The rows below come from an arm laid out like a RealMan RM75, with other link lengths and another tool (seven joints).
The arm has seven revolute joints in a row. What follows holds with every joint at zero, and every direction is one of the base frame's. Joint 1 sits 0.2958 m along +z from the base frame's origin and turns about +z. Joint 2 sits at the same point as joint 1 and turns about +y. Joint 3 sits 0.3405 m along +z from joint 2 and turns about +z. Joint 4 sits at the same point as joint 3 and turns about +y. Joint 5 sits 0.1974 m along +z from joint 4 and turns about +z. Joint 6 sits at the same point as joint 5 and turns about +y. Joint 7 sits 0.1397 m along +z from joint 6 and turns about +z. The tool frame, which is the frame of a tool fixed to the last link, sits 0.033 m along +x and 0.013 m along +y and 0.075 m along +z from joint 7; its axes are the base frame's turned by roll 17.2, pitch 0 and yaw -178.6 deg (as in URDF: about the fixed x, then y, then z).
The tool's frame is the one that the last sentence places.
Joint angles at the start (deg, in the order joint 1, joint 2, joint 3, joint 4, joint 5, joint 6, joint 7):
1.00, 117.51, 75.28, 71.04, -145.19, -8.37, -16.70
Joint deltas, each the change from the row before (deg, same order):
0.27, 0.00, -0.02, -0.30, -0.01, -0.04, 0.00
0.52, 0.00, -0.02, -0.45, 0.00, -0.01, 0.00
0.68, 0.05, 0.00, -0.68, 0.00, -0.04, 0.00
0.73, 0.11, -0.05, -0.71, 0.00, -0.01, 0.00
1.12, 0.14, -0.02, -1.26, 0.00, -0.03, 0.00
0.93, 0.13, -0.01, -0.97, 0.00, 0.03, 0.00
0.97, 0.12, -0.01, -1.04, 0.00, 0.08, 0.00
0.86, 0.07, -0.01, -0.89, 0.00, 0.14, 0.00
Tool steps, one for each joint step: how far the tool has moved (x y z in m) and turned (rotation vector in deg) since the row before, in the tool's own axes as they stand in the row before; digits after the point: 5 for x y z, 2 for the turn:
-0.00025, -0.00006, 0.00133, 0.09, -0.09, -0.08
0.00021, -0.00033, 0.00271, 0.22, -0.10, -0.15
-0.00019, -0.00044, 0.00354, 0.23, -0.17, -0.14
-0.00029, -0.00132, 0.00407, 0.33, -0.19, -0.10
-0.00133, -0.00108, 0.00578, 0.38, -0.43, -0.15
-0.00069, -0.00120, 0.00492, 0.35, -0.33, -0.12
-0.00099, -0.00112, 0.00498, 0.36, -0.42, -0.13
-0.00081, -0.00084, 0.00430, 0.33, -0.42, -0.14

